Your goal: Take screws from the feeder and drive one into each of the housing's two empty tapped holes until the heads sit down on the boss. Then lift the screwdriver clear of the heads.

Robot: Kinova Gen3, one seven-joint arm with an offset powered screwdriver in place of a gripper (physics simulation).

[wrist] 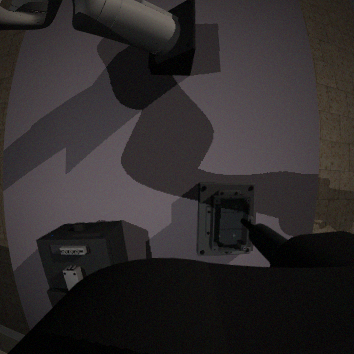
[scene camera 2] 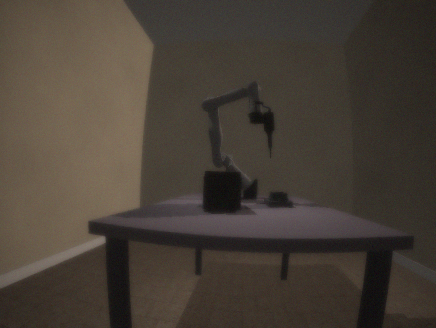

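The screwdriver (scene camera 2: pixel 270 156) (wrist: pixel 245 221) points down. In the scene view its tip is high above the housing (scene camera 2: pixel 278 196) (wrist: pixel 231 224); in the wrist view it overlaps the housing's right side. Whether a screw is on the tip is too dark to tell. The housing is a dark open box on a grey plate (wrist: pixel 204 225). Its rim holes are too small and dim to tell empty from filled. The feeder (scene camera 2: pixel 222 192) (wrist: pixel 108 242) is a dark block left of the housing, with a light slotted strip (wrist: pixel 73 250) on it in the wrist view.
The arm's base (scene camera 2: pixel 251 189) (wrist: pixel 172 59) stands on the table (scene camera 2: pixel 300 225) (wrist: pixel 270 115) behind the feeder and housing. The feeder stands taller than the housing. A small pale block (wrist: pixel 73 275) sits by the feeder's strip. The arm's shadow crosses the table and part of the plate.
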